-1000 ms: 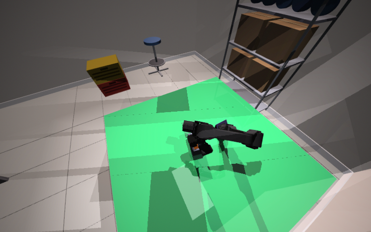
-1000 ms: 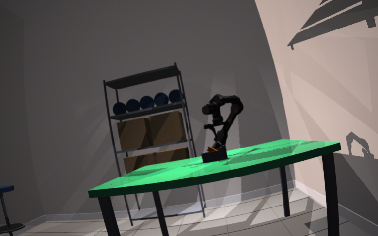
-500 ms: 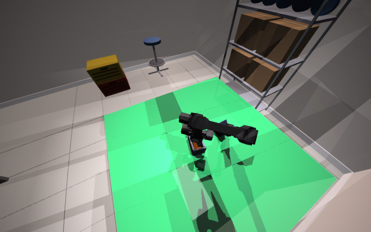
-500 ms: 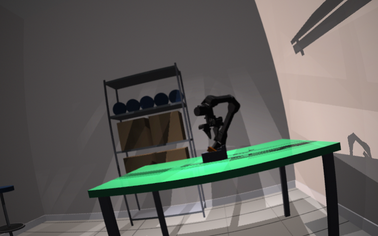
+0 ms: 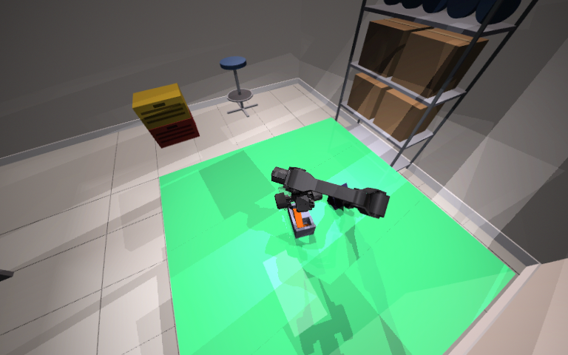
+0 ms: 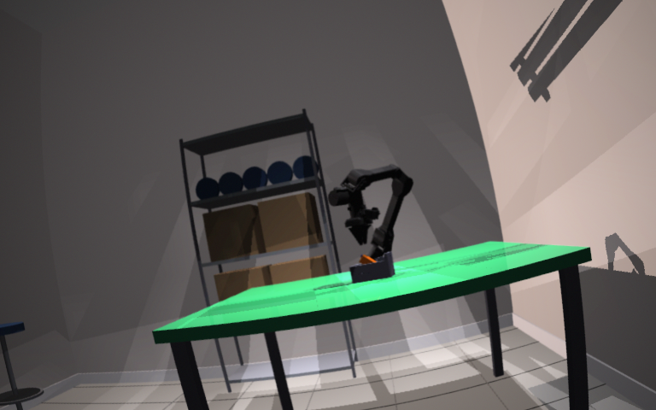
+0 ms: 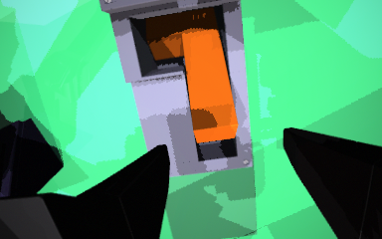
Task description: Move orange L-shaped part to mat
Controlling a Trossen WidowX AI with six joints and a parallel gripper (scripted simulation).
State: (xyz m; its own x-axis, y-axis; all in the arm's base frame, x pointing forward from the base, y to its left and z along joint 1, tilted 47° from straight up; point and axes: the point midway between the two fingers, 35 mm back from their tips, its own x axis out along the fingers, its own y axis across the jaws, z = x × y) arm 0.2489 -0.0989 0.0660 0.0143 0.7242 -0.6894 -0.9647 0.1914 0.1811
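Now: gripper tip 100 mm above the orange L-shaped part, 40 mm to the right of it and 10 mm past it.
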